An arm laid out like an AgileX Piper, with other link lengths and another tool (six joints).
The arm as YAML. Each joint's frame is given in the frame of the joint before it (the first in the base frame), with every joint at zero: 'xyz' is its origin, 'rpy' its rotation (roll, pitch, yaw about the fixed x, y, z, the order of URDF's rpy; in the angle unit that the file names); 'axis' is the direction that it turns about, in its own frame. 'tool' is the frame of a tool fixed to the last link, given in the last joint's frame.
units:
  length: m
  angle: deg
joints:
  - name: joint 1
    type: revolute
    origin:
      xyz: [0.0, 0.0, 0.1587]
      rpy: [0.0, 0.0, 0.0]
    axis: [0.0, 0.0, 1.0]
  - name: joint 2
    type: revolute
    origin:
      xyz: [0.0, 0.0, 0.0]
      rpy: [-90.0, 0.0, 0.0]
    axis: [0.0, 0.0, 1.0]
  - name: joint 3
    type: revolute
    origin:
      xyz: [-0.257, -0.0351, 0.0]
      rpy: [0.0, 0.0, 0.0]
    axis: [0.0, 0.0, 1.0]
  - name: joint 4
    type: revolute
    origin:
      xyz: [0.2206, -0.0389, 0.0]
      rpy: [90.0, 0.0, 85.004]
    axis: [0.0, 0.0, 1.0]
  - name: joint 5
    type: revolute
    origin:
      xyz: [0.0, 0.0, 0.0]
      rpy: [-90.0, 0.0, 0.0]
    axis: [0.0, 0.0, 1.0]
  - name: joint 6
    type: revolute
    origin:
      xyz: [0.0, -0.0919, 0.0]
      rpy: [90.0, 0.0, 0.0]
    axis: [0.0, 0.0, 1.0]
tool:
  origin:
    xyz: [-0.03, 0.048, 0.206]
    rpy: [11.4, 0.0, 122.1]
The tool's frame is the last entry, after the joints.
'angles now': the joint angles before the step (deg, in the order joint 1, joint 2, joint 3, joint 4, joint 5, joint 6). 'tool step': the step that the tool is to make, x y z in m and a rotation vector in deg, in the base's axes. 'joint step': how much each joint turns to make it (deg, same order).
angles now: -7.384, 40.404, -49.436, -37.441, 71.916, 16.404
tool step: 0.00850, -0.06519, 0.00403, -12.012, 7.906, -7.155
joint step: 0.002, 12.908, 0.001, -16.599, -0.704, 8.882
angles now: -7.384, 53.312, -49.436, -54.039, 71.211, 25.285
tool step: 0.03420, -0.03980, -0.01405, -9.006, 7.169, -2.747
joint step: -0.001, 16.371, 0.000, -13.397, -1.637, 11.642
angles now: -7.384, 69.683, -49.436, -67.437, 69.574, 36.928
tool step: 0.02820, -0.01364, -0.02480, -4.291, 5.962, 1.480
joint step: 0.094, 10.970, -0.002, -7.292, -1.361, 5.839
